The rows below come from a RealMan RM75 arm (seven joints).
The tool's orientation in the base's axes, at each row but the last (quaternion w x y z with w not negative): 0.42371 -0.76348 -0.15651 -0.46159; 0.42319 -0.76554 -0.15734 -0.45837; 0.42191 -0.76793 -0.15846 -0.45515; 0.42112 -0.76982 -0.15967 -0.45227; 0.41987 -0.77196 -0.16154 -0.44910; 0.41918 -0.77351 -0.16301 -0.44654; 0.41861 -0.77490 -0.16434 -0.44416; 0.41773 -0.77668 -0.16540 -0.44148; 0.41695 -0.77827 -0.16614 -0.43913; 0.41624 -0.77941 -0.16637 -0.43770
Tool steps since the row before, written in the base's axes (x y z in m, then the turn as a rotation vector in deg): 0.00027 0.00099 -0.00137 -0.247 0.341 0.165; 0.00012 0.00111 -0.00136 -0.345 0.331 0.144; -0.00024 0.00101 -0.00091 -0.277 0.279 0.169; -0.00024 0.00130 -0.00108 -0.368 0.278 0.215; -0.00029 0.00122 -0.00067 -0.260 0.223 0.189; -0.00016 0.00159 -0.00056 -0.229 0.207 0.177; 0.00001 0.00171 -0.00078 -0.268 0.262 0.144; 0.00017 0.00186 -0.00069 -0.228 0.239 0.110; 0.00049 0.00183 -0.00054 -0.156 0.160 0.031; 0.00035 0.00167 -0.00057 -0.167 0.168 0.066
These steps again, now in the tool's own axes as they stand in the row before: -0.00116 0.00027 0.00123 -0.043 -0.440 0.093; -0.00124 0.00010 0.00125 -0.111 -0.486 0.034; -0.00103 -0.00029 0.00087 -0.047 -0.425 0.026; -0.00120 -0.00038 0.00115 -0.058 -0.504 -0.037; -0.00087 -0.00057 0.00097 -0.013 -0.391 -0.014; -0.00075 -0.00077 0.00131 -0.004 -0.356 -0.007; -0.00084 -0.00062 0.00156 -0.060 -0.396 0.024; -0.00068 -0.00066 0.00175 -0.063 -0.341 0.036; -0.00037 -0.00051 0.00187 -0.079 -0.209 0.034; -0.00045 -0.00049 0.00167 -0.057 -0.238 0.025
